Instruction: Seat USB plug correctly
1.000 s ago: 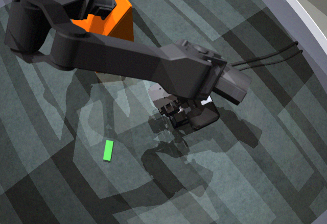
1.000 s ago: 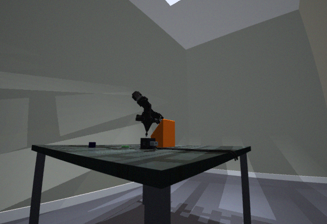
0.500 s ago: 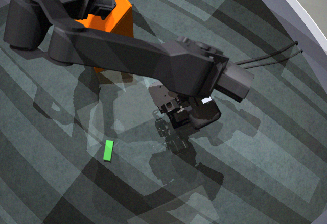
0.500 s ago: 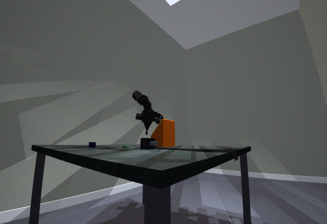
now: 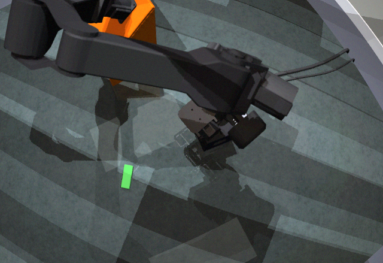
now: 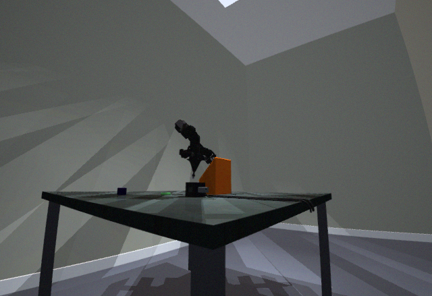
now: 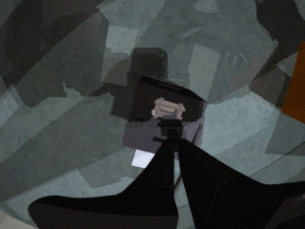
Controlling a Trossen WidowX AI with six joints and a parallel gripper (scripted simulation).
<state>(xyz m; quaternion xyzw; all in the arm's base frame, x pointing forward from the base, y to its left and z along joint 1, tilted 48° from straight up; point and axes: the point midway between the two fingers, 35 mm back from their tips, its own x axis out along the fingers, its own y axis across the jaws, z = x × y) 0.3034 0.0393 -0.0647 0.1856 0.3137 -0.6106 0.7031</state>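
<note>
Right now the USB plug is 20 mm below my gripper tip. Also, from my gripper tip: dark blue cube: 330 mm to the right, 240 mm ahead, 120 mm below; green block: 220 mm to the right, 130 mm below, 10 mm ahead.
</note>
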